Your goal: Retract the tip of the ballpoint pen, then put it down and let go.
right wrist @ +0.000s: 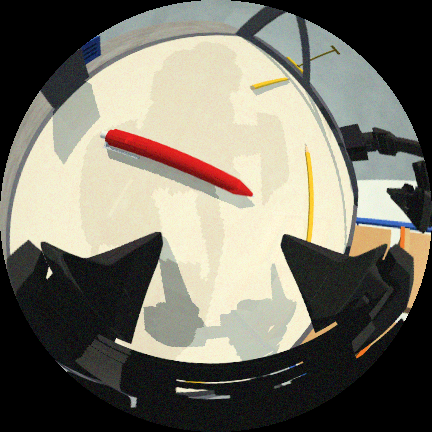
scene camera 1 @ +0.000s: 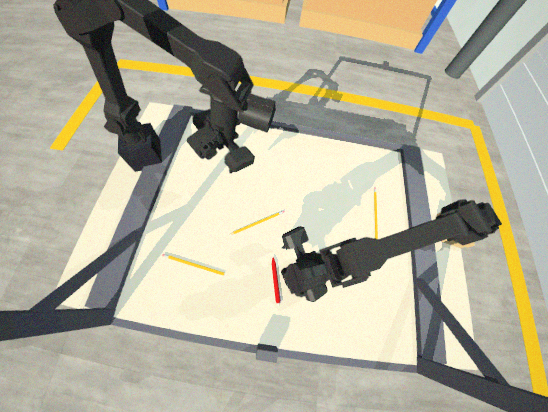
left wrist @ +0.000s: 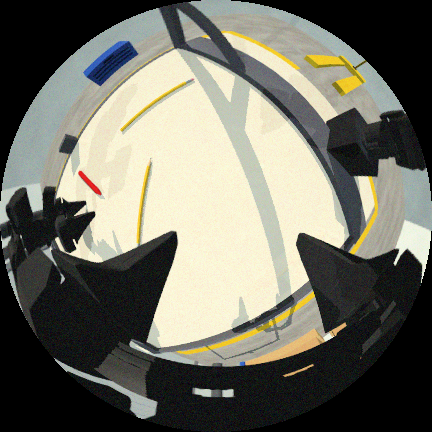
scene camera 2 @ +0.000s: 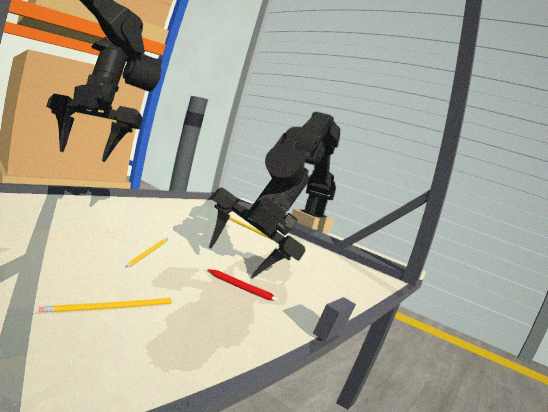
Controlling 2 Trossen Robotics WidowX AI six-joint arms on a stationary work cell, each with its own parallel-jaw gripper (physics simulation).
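Pixels of known places: left gripper, fingertip midpoint: [right wrist: 387, 191] [scene camera 1: 221, 161] [left wrist: 240, 238] [scene camera 2: 82, 156]; right gripper, fingertip midpoint: [right wrist: 224, 240] [scene camera 1: 288, 261] [left wrist: 89, 206] [scene camera 2: 230, 263]; left arm's base, origin of the base link: [scene camera 1: 134, 137] [left wrist: 368, 140]; right arm's base, origin of the base link: [scene camera 2: 314, 214].
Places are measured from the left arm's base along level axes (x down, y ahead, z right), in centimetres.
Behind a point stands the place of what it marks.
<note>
The red ballpoint pen [scene camera 1: 276, 281] @(x 9.4, y 32.1, z 51.5 cm) [scene camera 2: 242, 285] @(x 9.8, y 31.4, z 51.7 cm) [left wrist: 90, 183] @(x 9.6, y 32.0, z 49.3 cm) [right wrist: 175, 157] @(x 9.4, y 32.1, z 51.5 cm) lies flat on the cream table top [scene camera 1: 350, 330] @(x 10.6, y 48.4, z 69.7 cm) [scene camera 2: 75, 360] @(x 10.6, y -0.8, z 45.2 cm). Its white push-button end is nearer the front edge; its pointed end shows as a red cone, and no writing point can be made out. My right gripper [scene camera 1: 305, 265] [scene camera 2: 232, 262] @(x 8.9, y 37.0, z 47.2 cm) [right wrist: 224, 240] @(x 8.9, y 37.0, z 47.2 cm) is open and empty, above the table beside the pen. In the right wrist view the pen lies beyond the fingertips. My left gripper [scene camera 1: 221, 151] @(x -4.2, y 24.9, z 18.3 cm) [scene camera 2: 83, 156] @(x -4.2, y 24.9, z 18.3 cm) [left wrist: 240, 238] @(x -4.2, y 24.9, z 18.3 cm) is open and empty, high above the table and far from the pen.
One yellow pencil [scene camera 1: 257, 222] @(x 10.0, y 31.3, z 33.1 cm) [scene camera 2: 146, 252] @(x 10.1, y 29.9, z 33.4 cm) [left wrist: 143, 200] @(x 10.1, y 29.9, z 32.9 cm) [right wrist: 310, 195] @(x 10.1, y 30.2, z 33.6 cm) lies near the pen, a second pencil [scene camera 1: 195, 264] @(x 10.0, y 11.1, z 41.0 cm) [scene camera 2: 112, 305] @(x 10.1, y 10.4, z 41.2 cm) [left wrist: 157, 102] @(x 10.3, y 10.3, z 40.2 cm) farther left in scene camera 1, a third [scene camera 1: 376, 212] @(x 9.9, y 70.7, z 39.6 cm) [scene camera 2: 247, 226] @(x 10.2, y 70.7, z 38.9 cm) near the right arm. A dark block [scene camera 1: 267, 352] @(x 4.9, y 25.1, z 66.9 cm) [scene camera 2: 335, 319] @(x 6.3, y 22.2, z 67.5 cm) stands at the front edge.
</note>
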